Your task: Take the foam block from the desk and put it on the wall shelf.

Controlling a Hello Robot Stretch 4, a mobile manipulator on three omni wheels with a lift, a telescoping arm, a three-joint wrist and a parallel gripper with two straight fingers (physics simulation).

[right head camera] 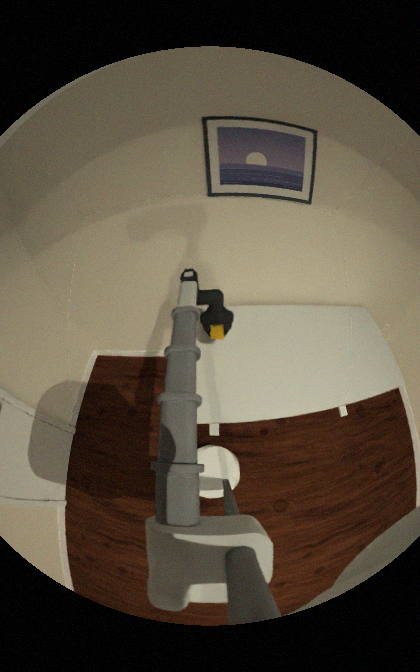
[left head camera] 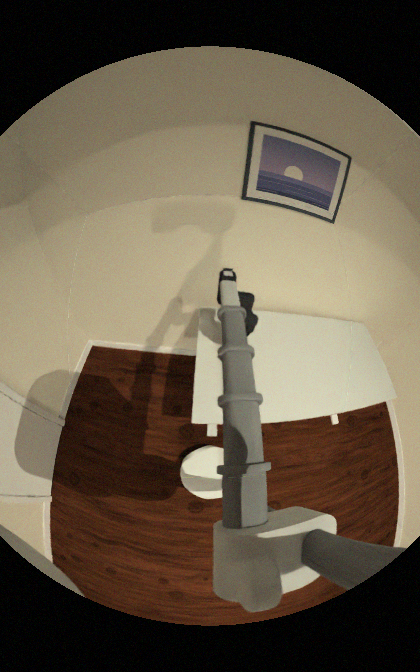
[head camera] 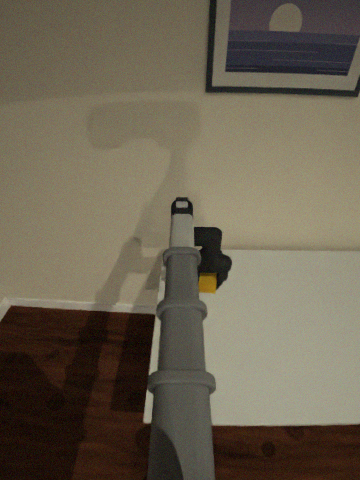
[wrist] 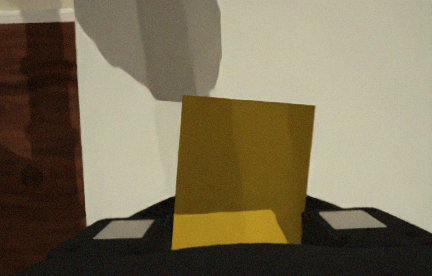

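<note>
The yellow foam block (head camera: 207, 283) (right head camera: 217, 332) (wrist: 240, 160) is between the two fingers of my gripper (head camera: 214, 265) (right head camera: 217, 319) (wrist: 233, 210), which is shut on it. Block and gripper are held above the left part of the white desk (head camera: 290, 340) (left head camera: 310, 370) (right head camera: 300, 360) (wrist: 350, 60), apart from its top. In the wrist view the block stands nearly upright and the desk's left edge shows beyond it. In the left head view the arm hides the block. The wall shelf does not show in any view.
The grey telescoping arm (head camera: 181, 340) (left head camera: 241, 380) (right head camera: 179, 380) reaches over the desk's left side toward the wall. A framed picture (head camera: 290, 50) (left head camera: 297, 172) (right head camera: 260, 160) hangs on the wall. A round white object (left head camera: 202, 472) (right head camera: 219, 470) is on the floor before the desk.
</note>
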